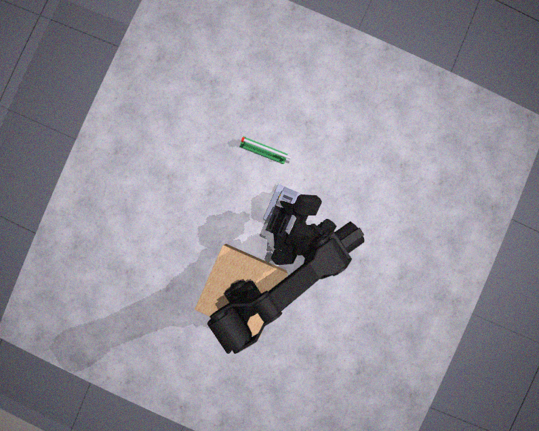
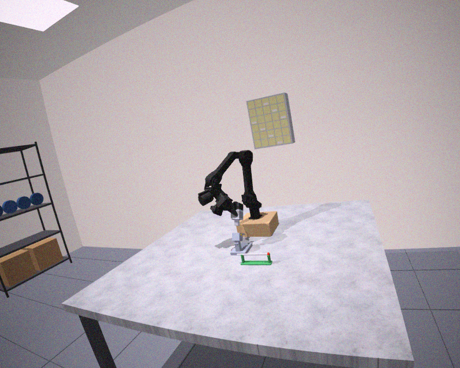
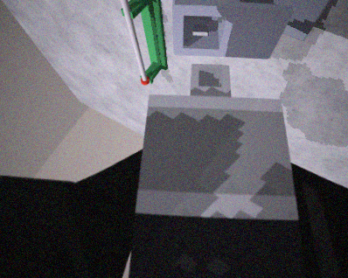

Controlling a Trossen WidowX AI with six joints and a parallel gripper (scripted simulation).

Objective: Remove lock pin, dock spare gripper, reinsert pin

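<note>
Now: gripper tip 15 cm above the green cradle, 14 cm short of it and 12 cm to the right of it. Also, from my gripper tip: socket mount (12 cm below, 4 cm ahead); spare gripper (1 cm to the right, 1 cm above).
</note>
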